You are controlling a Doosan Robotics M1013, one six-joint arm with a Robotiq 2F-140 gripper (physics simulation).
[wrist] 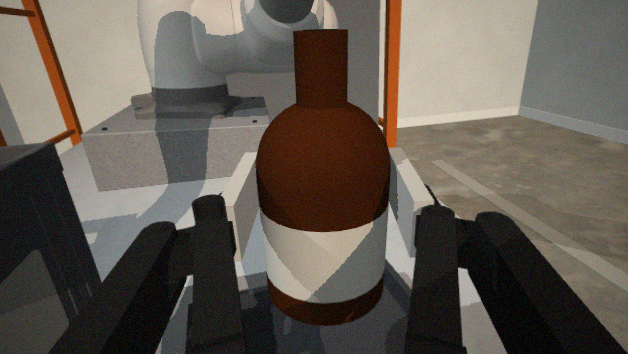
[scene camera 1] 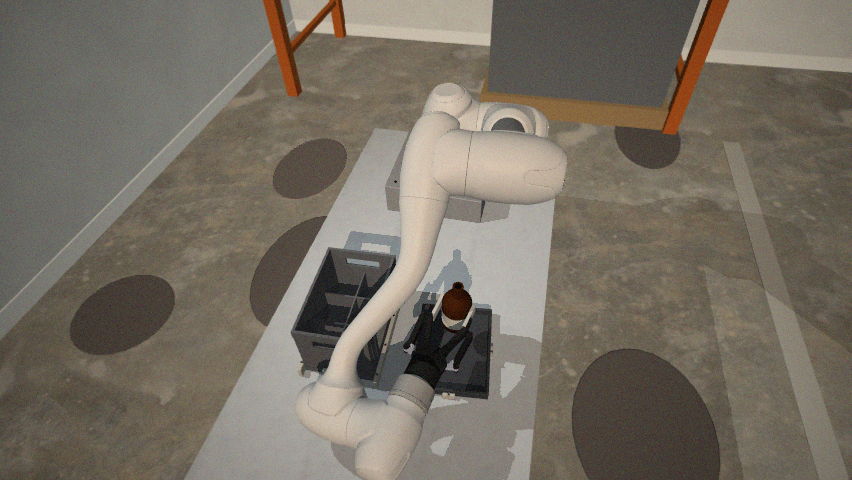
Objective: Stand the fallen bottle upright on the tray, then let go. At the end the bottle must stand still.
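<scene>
A divided crate is there for me in the wrist view point(55, 274) and in scene camera 1 point(340, 290). The brown bottle shows in both of those views as well, and on the bottle point(wrist: 323, 165) and point(scene camera 1: 451, 310) are the same spot. I see my gripper in the wrist view and in scene camera 1 too; on my gripper point(wrist: 524, 296) and point(scene camera 1: 461, 345) are the same spot.
</scene>
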